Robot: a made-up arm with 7 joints. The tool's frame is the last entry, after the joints.
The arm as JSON. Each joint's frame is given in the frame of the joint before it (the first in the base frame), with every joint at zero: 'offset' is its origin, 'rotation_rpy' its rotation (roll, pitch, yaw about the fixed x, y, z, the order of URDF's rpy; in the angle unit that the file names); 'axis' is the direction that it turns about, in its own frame. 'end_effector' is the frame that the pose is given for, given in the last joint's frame.
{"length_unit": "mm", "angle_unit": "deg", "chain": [
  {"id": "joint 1", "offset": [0.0, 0.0, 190.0], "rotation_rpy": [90.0, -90.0, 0.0], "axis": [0.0, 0.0, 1.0]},
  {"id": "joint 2", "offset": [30.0, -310.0, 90.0], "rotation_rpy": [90.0, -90.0, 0.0], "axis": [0.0, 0.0, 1.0]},
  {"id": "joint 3", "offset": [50.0, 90.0, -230.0], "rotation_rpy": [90.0, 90.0, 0.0], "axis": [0.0, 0.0, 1.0]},
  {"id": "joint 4", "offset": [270.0, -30.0, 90.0], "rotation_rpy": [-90.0, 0.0, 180.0], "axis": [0.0, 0.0, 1.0]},
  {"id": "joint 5", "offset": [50.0, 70.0, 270.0], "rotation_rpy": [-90.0, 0.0, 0.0], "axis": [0.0, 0.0, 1.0]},
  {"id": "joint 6", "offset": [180.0, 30.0, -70.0], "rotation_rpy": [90.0, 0.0, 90.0], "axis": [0.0, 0.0, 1.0]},
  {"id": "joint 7", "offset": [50.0, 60.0, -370.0], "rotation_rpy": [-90.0, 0.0, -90.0], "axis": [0.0, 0.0, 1.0]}
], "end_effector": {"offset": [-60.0, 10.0, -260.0], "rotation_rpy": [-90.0, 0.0, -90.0]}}
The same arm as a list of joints. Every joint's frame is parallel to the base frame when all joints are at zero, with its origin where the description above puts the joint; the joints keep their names.
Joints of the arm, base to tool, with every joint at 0 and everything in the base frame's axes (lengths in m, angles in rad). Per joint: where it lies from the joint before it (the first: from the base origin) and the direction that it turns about. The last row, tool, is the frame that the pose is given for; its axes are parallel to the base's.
joint 1: offset 0.0000 0.0000 0.1900 axis 0 -1 0
joint 2: offset 0.3100 -0.0900 0.0300 axis 1 0 0
joint 3: offset -0.2300 -0.0500 -0.0900 axis 0 0 1
joint 4: offset -0.2700 0.0300 0.0900 axis 0 1 0
joint 5: offset 0.0500 0.2700 -0.0700 axis 0 0 -1
joint 6: offset 0.1800 -0.0300 0.0700 axis 1 0 0
joint 7: offset -0.3700 -0.0500 -0.0600 axis 0 -1 0
tool: offset -0.0100 0.2600 -0.0600

